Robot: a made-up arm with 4 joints. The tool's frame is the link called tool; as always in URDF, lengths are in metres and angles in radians. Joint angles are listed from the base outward. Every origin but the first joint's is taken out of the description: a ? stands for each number. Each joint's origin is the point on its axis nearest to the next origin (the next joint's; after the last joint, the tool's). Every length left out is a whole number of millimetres.
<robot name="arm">
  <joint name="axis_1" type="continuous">
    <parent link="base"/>
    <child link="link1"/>
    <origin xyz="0 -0.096 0.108" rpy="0 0 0"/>
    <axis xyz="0 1 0"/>
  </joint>
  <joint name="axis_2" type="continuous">
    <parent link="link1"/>
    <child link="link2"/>
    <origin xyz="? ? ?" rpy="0 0 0"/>
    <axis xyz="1 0 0"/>
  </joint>
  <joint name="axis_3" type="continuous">
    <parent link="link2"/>
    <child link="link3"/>
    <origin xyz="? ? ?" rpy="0 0 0"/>
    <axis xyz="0 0 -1"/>
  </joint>
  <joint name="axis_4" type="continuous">
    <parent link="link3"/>
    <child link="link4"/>
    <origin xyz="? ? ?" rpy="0 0 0"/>
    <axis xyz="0 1 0"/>
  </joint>
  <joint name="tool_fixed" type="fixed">
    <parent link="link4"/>
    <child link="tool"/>
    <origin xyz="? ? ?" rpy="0 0 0"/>
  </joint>
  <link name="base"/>
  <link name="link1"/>
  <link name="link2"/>
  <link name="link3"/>
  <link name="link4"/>
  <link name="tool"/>
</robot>
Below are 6 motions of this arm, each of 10 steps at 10 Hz.
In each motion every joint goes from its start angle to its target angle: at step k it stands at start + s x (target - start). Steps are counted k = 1, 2, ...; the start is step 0. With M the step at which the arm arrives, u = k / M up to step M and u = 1 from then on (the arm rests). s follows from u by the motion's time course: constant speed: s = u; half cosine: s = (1 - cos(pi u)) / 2; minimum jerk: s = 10 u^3 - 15 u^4 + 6 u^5.
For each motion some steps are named. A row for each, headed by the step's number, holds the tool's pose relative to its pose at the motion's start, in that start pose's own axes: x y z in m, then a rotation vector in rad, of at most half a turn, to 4 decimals.
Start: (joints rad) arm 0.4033 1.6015 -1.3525 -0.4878
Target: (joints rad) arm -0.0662 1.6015 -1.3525 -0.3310
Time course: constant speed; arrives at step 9
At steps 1, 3, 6, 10:
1: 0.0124 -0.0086 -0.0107 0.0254 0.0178 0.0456
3: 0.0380 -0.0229 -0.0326 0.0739 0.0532 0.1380
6: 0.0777 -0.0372 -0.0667 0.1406 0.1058 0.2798
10: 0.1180 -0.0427 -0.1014 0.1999 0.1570 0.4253

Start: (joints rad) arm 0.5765 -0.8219 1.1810 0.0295
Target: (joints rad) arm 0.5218 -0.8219 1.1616 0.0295
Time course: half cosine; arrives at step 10
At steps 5, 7, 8, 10:
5: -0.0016 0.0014 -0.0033 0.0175 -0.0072 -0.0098
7: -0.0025 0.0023 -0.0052 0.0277 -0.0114 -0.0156
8: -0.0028 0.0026 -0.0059 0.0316 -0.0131 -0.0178
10: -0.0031 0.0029 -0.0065 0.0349 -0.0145 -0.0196

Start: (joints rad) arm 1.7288 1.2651 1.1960 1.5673
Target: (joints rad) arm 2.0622 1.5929 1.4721 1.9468
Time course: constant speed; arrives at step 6
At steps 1, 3, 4, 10:
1: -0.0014 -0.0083 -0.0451 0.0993 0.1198 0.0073
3: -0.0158 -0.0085 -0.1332 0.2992 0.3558 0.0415
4: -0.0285 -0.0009 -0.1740 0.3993 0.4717 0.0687
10: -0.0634 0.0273 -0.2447 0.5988 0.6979 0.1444

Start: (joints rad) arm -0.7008 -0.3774 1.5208 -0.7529
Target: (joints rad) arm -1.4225 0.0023 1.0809 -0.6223
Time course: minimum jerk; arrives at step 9
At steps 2, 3, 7, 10:
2: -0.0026 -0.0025 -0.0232 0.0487 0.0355 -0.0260
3: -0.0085 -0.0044 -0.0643 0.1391 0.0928 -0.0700
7: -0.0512 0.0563 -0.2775 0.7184 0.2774 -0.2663
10: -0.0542 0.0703 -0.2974 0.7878 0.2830 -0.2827

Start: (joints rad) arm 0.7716 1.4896 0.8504 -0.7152
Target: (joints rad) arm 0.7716 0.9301 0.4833 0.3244
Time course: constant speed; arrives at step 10
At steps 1, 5, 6, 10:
1: 0.0052 0.0171 -0.0077 -0.0071 0.0626 0.0521
5: 0.0094 0.0867 -0.0394 -0.1027 0.3239 0.2539
6: 0.0063 0.1027 -0.0474 -0.1434 0.3912 0.2994
10: -0.0200 0.1517 -0.0772 -0.3693 0.6635 0.4425

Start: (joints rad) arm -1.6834 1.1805 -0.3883 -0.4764
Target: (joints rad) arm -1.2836 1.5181 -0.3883 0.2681
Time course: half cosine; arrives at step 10
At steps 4, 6, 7, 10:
4: -0.0790 -0.0273 -0.0525 0.0730 0.2541 -0.1658
6: -0.1647 -0.0303 -0.0941 0.1679 0.4663 -0.3012
7: -0.2060 -0.0240 -0.1107 0.2195 0.5566 -0.3573
10: -0.2682 -0.0058 -0.1322 0.3051 0.6830 -0.4339

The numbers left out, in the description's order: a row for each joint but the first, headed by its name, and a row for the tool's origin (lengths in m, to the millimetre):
axis_2: -0.03 0 -0.272
axis_3: 0 -0.027 0.197
axis_4: -0.052 -0.226 0
tool: 0.218 0 0.014

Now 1 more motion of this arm.
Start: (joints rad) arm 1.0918 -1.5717 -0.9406 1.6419
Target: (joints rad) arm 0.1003 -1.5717 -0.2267 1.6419
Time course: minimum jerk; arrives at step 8
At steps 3, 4, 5, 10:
3: 0.0041 -0.0062 -0.0575 0.4681 0.0002 0.0335
4: 0.0067 0.0116 -0.0931 0.8505 0.0003 0.0609
5: 0.0079 0.0419 -0.1108 1.2329 0.0005 0.0882
10: 0.0074 0.0822 -0.1035 1.7011 0.0008 0.1217

